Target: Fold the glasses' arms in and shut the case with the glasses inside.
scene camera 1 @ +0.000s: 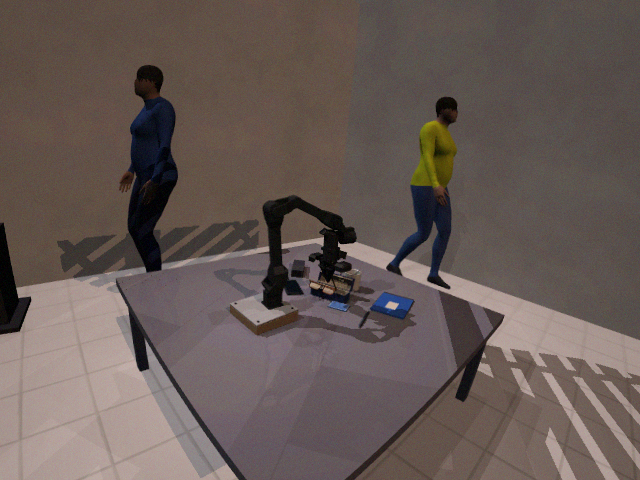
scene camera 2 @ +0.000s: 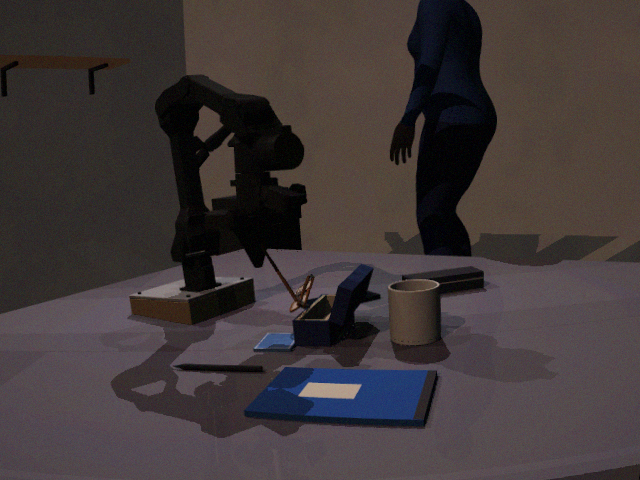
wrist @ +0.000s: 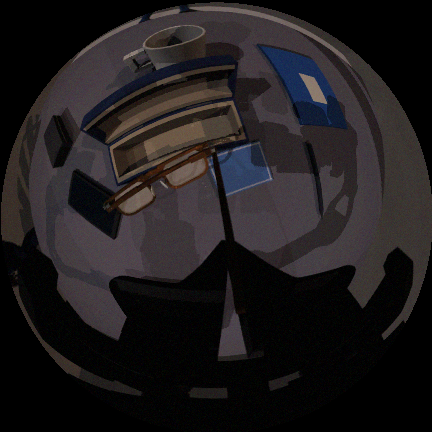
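Where they show: gripper, fingertip midpoint: (scene camera 1: 327, 282) (scene camera 2: 258, 267) (wrist: 226, 245); arm's base, link origin: (scene camera 1: 272, 303) (scene camera 2: 200, 287).
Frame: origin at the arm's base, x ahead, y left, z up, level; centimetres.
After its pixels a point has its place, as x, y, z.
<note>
My gripper (scene camera 1: 326, 279) @[23.0, -4.2, 6.8] (scene camera 2: 258, 264) @[23.0, -4.2, 6.8] (wrist: 226, 245) @[23.0, -4.2, 6.8] is shut on one arm of the brown glasses (scene camera 1: 323, 290) @[25.7, 1.2, 0.2] (scene camera 2: 299, 302) @[30.0, -2.3, 1.2] (wrist: 161, 172) @[26.9, 2.1, 1.9]. That arm sticks out from the frame and slants up to the fingertips. The glasses hang tilted above the table, along the near side of the case, outside its opening. A brown bar runs along the frame and looks like the other arm, folded in. The navy case (scene camera 1: 338, 297) @[30.6, -3.4, -2.2] (scene camera 2: 312, 331) @[34.7, -4.7, -2.3] (wrist: 175, 137) @[31.4, 2.8, -4.2] stands with its lid open and tilted back, its beige inside empty. The gripper hides part of the case in scene camera 1.
A light blue square (scene camera 1: 338, 305) @[28.6, -6.2, -4.3] (scene camera 2: 275, 342) @[29.0, -7.4, -4.3] (wrist: 242, 170) @[28.4, -6.8, -4.3] lies by the case. A mug (scene camera 2: 414, 312) @[48.8, 2.6, 0.6] (wrist: 175, 47) @[42.9, 4.5, 3.2] stands behind the lid. A phone-like slab (wrist: 95, 202) @[20.8, 16.2, -4.0], a dark box (scene camera 2: 444, 279) @[36.6, 32.4, -1.9] (wrist: 57, 140) @[33.2, 29.6, -1.3], a pen (scene camera 2: 222, 367) @[31.2, -20.2, -4.1] and a blue notebook (scene camera 2: 382, 403) @[57.6, -17.9, -4.0] lie around.
</note>
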